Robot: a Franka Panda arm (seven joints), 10 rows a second.
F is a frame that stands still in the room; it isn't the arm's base.
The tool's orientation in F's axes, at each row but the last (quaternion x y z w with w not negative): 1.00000 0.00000 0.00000 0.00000; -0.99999 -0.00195 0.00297 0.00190; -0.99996 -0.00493 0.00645 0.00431; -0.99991 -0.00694 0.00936 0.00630; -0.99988 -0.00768 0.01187 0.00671; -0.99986 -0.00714 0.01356 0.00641; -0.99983 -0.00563 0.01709 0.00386; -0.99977 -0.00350 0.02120 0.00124; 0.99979 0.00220 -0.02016 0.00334; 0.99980 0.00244 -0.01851 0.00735; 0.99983 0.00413 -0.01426 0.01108; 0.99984 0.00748 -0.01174 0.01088; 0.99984 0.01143 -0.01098 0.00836
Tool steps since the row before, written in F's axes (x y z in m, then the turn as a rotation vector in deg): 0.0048 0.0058 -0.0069 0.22 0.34 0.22; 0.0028 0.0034 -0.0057 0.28 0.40 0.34; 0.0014 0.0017 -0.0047 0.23 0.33 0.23; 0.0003 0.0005 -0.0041 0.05 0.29 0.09; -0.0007 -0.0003 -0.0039 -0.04 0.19 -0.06; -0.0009 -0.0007 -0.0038 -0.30 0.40 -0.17; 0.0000 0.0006 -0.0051 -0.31 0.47 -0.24; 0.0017 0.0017 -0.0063 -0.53 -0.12 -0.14; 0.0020 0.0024 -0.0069 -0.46 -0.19 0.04; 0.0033 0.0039 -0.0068 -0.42 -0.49 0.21; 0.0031 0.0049 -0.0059 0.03 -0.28 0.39; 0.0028 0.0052 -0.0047 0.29 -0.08 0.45; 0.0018 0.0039 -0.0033 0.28 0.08 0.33
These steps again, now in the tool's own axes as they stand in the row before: 0.0048 -0.0058 0.0069 0.22 -0.34 -0.22; 0.0028 -0.0034 0.0057 0.28 -0.40 -0.34; 0.0015 -0.0016 0.0047 0.23 -0.33 -0.23; 0.0004 -0.0004 0.0041 0.05 -0.29 -0.09; -0.0006 0.0003 0.0039 -0.04 -0.19 0.06; -0.0008 0.0007 0.0038 -0.29 -0.40 0.18; 0.0002 -0.0006 0.0051 -0.30 -0.47 0.25; 0.0020 -0.0017 0.0062 -0.52 0.12 0.16; 0.0023 -0.0024 0.0068 -0.46 0.19 -0.02; 0.0036 -0.0040 0.0066 -0.43 0.49 -0.19; 0.0033 -0.0050 0.0057 0.02 0.29 -0.38; 0.0030 -0.0053 0.0045 0.28 0.09 -0.45; 0.0020 -0.0039 0.0032 0.27 -0.07 -0.34
